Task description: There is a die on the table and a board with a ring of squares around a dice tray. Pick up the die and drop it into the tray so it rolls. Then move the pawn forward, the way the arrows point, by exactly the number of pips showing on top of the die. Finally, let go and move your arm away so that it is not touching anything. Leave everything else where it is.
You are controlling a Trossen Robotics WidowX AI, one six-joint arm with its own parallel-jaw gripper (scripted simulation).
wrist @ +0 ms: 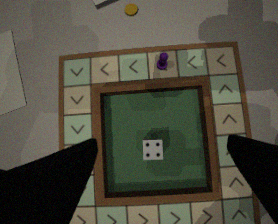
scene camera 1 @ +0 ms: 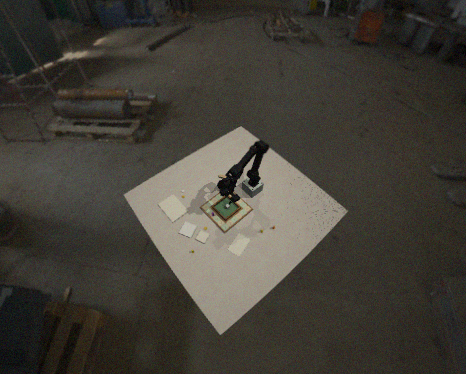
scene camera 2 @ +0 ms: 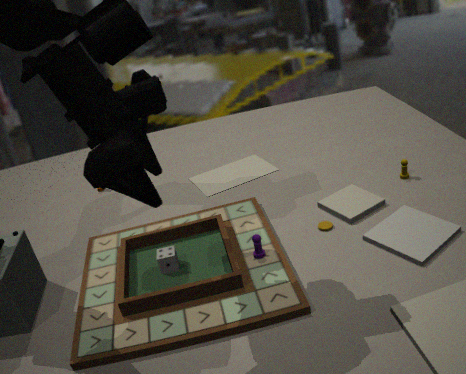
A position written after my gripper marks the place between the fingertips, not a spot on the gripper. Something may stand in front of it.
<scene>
My gripper (scene camera 2: 159,188) is open, holding nothing. Further things: a dice tray (scene camera 2: 202,256).
My gripper is seen too in the wrist view (wrist: 161,143). The dice tray also shows in the wrist view (wrist: 173,116).
</scene>
